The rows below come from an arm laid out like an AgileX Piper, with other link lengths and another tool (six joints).
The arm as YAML. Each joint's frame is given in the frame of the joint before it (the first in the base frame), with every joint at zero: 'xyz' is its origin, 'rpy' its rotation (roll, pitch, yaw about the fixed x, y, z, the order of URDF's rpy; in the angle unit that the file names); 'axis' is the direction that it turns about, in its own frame. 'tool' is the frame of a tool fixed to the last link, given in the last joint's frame.
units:
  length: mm
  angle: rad
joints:
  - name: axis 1
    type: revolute
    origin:
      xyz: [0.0, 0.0, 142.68]
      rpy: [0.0, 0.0, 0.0]
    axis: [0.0, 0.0, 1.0]
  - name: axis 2
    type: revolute
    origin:
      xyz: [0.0, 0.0, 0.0]
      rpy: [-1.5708, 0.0, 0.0]
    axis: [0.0, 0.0, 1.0]
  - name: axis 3
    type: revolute
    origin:
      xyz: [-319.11, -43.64, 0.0]
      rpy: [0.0, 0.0, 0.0]
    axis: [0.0, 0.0, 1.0]
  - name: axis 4
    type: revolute
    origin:
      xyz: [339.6, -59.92, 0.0]
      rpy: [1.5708, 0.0, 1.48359]
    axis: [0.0, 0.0, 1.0]
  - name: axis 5
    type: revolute
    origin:
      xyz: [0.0, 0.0, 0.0]
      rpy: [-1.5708, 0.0, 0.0]
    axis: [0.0, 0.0, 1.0]
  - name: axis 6
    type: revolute
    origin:
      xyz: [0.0, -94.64, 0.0]
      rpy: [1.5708, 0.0, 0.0]
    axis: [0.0, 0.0, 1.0]
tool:
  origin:
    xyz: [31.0, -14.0, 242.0]
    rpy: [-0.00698, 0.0, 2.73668]
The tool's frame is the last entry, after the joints.
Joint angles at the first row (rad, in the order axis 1, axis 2, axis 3, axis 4, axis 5, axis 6):
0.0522 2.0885 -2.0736 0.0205 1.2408 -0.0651
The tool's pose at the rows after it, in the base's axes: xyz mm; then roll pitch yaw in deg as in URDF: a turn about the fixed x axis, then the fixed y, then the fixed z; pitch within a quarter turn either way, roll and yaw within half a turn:
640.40 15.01 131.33 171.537 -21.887 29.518
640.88 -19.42 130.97 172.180 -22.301 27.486
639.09 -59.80 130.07 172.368 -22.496 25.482
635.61 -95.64 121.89 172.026 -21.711 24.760
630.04 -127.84 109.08 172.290 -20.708 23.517
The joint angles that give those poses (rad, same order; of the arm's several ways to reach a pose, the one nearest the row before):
0.0205 2.0885 -2.0735 0.0548 1.2407 -0.0697
-0.0451 2.0895 -2.0735 0.0813 1.2407 -0.1051
-0.1164 2.0916 -2.0735 0.1010 1.2407 -0.1445
-0.1730 2.1055 -2.0747 0.1061 1.2408 -0.1896
-0.2254 2.1258 -2.0747 0.1122 1.2408 -0.2244

